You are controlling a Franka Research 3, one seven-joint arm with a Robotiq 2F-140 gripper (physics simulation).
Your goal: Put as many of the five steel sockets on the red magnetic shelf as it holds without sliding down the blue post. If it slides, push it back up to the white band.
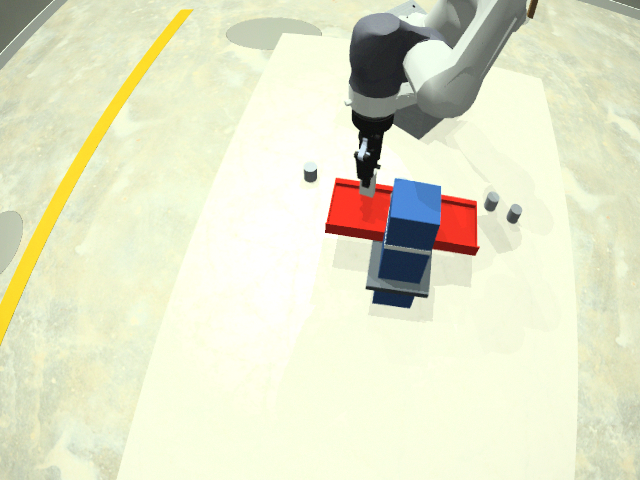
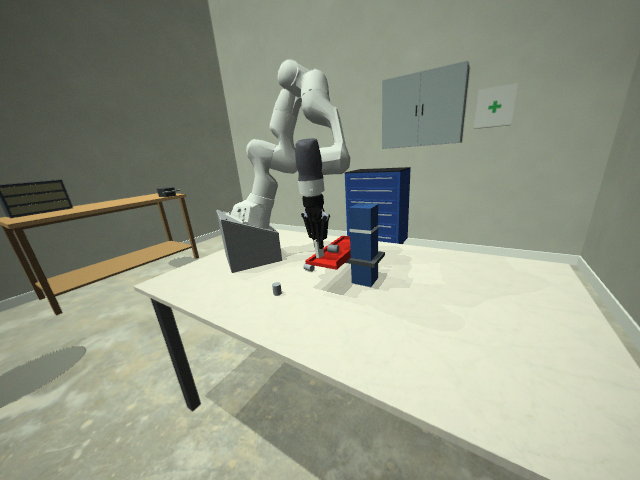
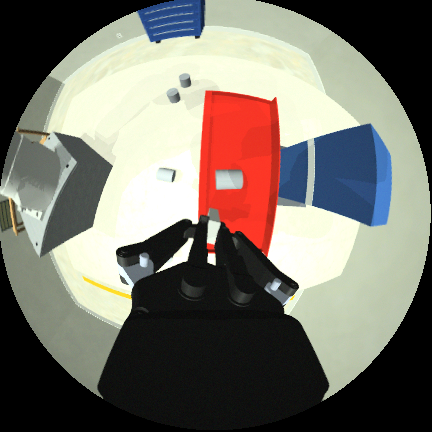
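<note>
The red shelf (image 1: 356,209) (image 2: 330,260) (image 3: 245,135) is beside the blue post (image 1: 405,266) (image 2: 363,245) (image 3: 340,175). Its grey collar (image 2: 378,259) sits below the white band (image 1: 407,249) (image 2: 363,230) (image 3: 311,172). One socket (image 2: 332,249) (image 3: 229,179) lies on the shelf's middle. A second socket (image 2: 308,267) (image 3: 166,175) lies on the table. A third socket (image 1: 310,172) (image 2: 276,288) stands off the shelf's left end. Two sockets (image 1: 491,201) (image 1: 513,213) (image 3: 173,95) (image 3: 185,80) stand past the other end. My gripper (image 1: 367,187) (image 2: 318,250) (image 3: 210,216) is shut, empty, its tips over the shelf's left half; contact is unclear.
The grey robot base (image 2: 253,253) (image 3: 85,175) stands on the table (image 1: 232,361) (image 2: 439,372) on the robot's side of the shelf. A blue drawer cabinet (image 2: 382,180) (image 3: 172,20) and a wooden bench (image 2: 103,205) stand beyond the table.
</note>
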